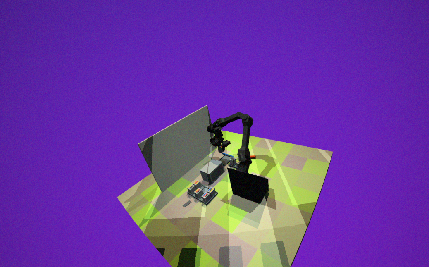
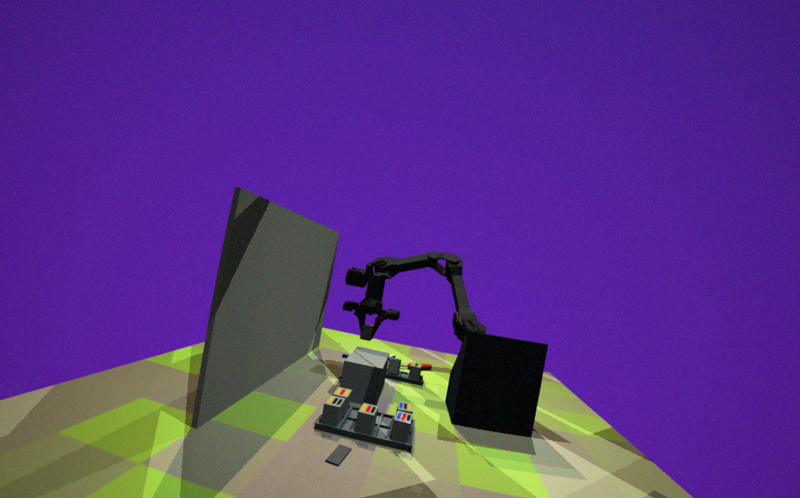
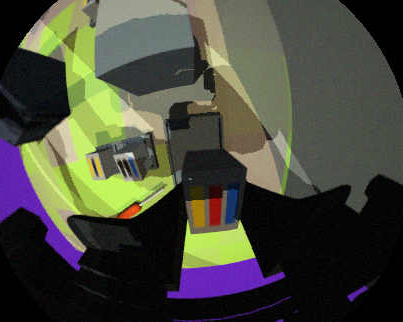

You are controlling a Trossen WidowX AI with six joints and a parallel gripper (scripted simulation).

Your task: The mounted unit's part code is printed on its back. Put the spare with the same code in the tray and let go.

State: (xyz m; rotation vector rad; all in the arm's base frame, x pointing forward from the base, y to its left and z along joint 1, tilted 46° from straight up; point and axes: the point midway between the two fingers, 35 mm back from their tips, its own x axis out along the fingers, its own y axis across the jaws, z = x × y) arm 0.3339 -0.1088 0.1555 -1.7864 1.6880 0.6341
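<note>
Now: the small tray 1 cm behind my gripper tip and 11 cm below it. From my gripper tip the other things lie so: tall grey panel 20 cm ahead, 20 cm to the left, 11 cm above; then grey mounted unit 5 cm behind, 21 cm to the left, 6 cm below; then small dark flat piece 7 cm behind, 51 cm to the left, 11 cm below.
</note>
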